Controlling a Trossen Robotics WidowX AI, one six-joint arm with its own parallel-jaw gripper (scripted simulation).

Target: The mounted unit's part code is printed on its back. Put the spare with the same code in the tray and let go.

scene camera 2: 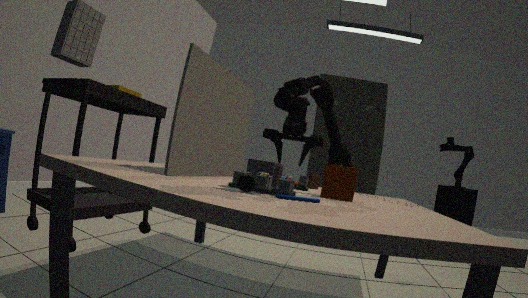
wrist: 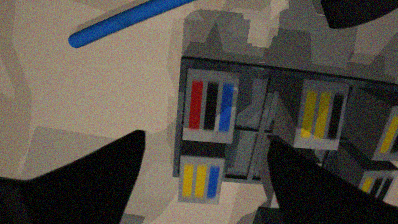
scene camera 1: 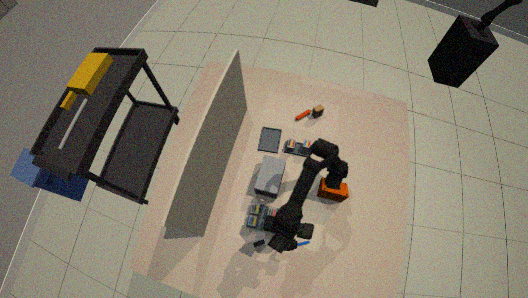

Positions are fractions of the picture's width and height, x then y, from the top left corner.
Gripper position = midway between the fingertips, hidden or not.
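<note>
Present: a tall grey panel (scene camera 1: 0.36, 0.68), a black spare (wrist: 0.78, 0.50) and a grey mounted unit (scene camera 1: 0.51, 0.61). My gripper (scene camera 2: 0.55, 0.55), also visible as the gripper (wrist: 0.52, 0.65), is open and holds nothing.
</note>
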